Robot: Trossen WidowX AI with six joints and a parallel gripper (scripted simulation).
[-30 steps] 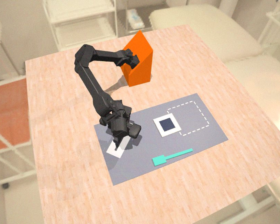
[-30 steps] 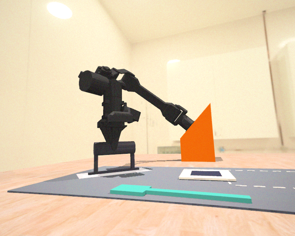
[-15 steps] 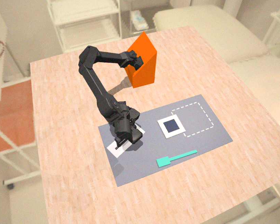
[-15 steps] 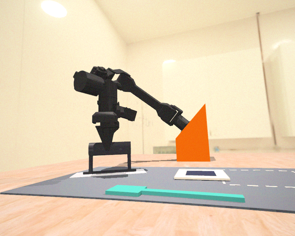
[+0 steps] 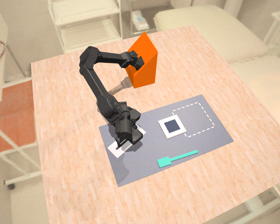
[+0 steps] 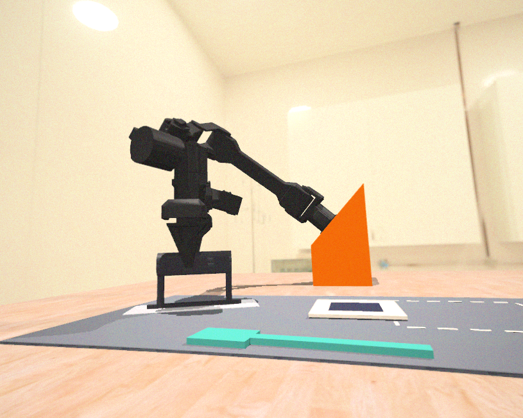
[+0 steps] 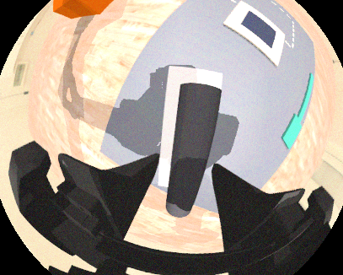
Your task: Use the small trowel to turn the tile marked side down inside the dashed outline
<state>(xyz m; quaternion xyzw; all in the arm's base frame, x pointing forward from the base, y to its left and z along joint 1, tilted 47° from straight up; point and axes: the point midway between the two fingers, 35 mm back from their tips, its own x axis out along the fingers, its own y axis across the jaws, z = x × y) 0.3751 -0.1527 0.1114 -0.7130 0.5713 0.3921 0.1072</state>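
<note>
Right now my gripper tip is 30 mm to the right of the black-handled tool, 30 mm above it and 10 mm past it. The rest, counted from my gripper tip: white tile: 260 mm to the left, 60 mm below, 10 mm behind; grey mat: 210 mm to the left, 80 mm below, 30 mm ahead; teal trowel: 200 mm to the left, 170 mm ahead, 60 mm below.
</note>
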